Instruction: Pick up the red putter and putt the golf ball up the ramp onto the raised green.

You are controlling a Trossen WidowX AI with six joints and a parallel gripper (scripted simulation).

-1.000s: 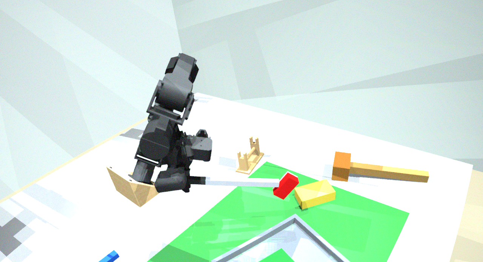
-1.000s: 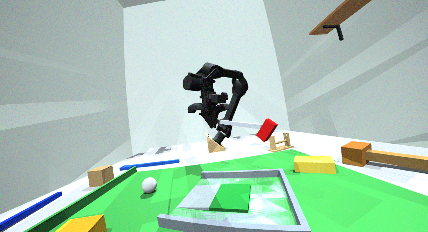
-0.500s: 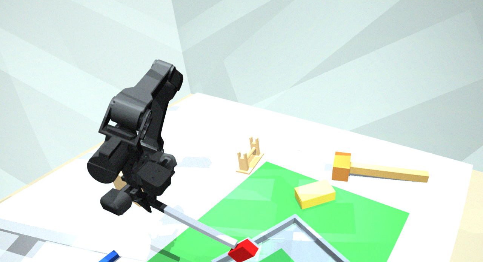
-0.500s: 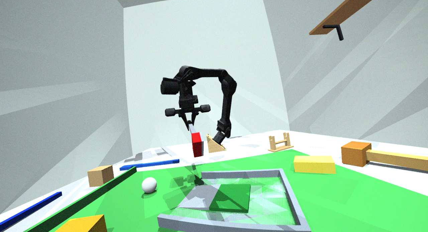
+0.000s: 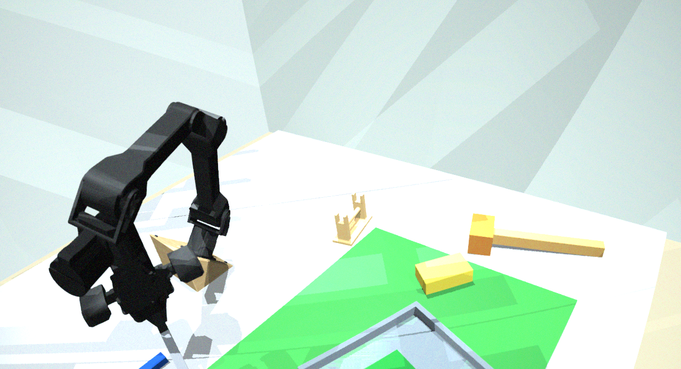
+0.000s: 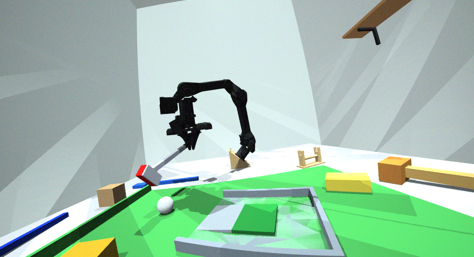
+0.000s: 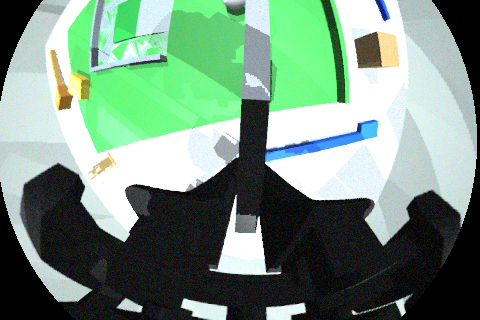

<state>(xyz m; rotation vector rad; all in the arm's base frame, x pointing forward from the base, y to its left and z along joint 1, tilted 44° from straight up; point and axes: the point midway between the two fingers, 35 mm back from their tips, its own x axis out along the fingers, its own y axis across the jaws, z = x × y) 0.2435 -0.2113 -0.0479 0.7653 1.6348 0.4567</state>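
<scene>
The red putter lies 120 mm ahead of my gripper tip and 20 mm to the right of it. The rest, counted from my gripper tip: tan cube 120 mm ahead, 280 mm to the right, 120 mm below; then white golf ball 220 mm ahead, 20 mm to the right, 120 mm below; then grey frame 290 mm ahead, 240 mm to the left, 140 mm below.
</scene>
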